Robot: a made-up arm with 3 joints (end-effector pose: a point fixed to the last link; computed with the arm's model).
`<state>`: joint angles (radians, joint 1 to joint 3).
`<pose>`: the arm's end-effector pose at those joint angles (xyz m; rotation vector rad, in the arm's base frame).
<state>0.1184 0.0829 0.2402</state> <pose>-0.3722 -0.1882 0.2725 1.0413 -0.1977 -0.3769</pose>
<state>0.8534 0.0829 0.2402</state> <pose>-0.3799 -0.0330 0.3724 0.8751 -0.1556 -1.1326</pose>
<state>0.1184 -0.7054 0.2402</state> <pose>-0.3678 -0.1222 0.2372 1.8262 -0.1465 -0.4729</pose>
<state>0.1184 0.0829 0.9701</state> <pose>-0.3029 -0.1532 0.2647 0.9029 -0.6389 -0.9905</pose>
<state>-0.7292 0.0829 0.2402</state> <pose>-0.2157 -0.3085 0.1968 1.1067 -0.2220 0.5119</pose>
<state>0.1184 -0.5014 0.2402</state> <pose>-0.3695 -0.1416 0.2411 1.6229 -0.1626 -0.4507</pose>
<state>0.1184 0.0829 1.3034</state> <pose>-0.2668 -0.1555 0.2623 0.8042 -0.8385 -1.2648</pose>
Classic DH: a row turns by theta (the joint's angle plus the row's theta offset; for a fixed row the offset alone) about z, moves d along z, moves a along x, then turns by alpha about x. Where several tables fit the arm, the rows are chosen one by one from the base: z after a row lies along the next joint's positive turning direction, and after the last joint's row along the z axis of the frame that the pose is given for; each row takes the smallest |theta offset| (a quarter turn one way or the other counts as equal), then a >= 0, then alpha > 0; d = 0 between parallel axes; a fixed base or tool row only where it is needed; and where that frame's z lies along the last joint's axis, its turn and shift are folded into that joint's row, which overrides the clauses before.
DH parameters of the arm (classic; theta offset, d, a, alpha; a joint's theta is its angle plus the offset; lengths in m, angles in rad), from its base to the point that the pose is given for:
base (fixed): -0.019 0.1654 -0.1344 -2.569
joint 1: 1.5548 -0.2047 0.0325 -1.5811
joint 2: 0.5725 0.1343 0.1352 1.5708
joint 3: -1.4941 0.0526 -0.1036 -1.9885
tool (fixed): 0.0192 -0.0379 0 0

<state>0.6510 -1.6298 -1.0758</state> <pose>-0.3551 0.0697 0.2015 2.3130 -0.8601 0.6723</pose>
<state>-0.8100 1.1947 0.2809</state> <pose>-0.2255 -0.3345 0.2866 0.0886 -0.7649 0.5556</pose>
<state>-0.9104 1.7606 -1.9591</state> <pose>-0.2893 -0.2729 0.4973 -1.0738 1.1939 0.5681</pose>
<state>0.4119 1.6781 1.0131</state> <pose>-0.3027 -0.1447 0.3900 -0.6646 -0.7751 -0.3969</pose>
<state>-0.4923 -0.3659 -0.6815</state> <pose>-0.2487 -0.3410 0.1503 1.3242 0.3420 1.1489</pose>
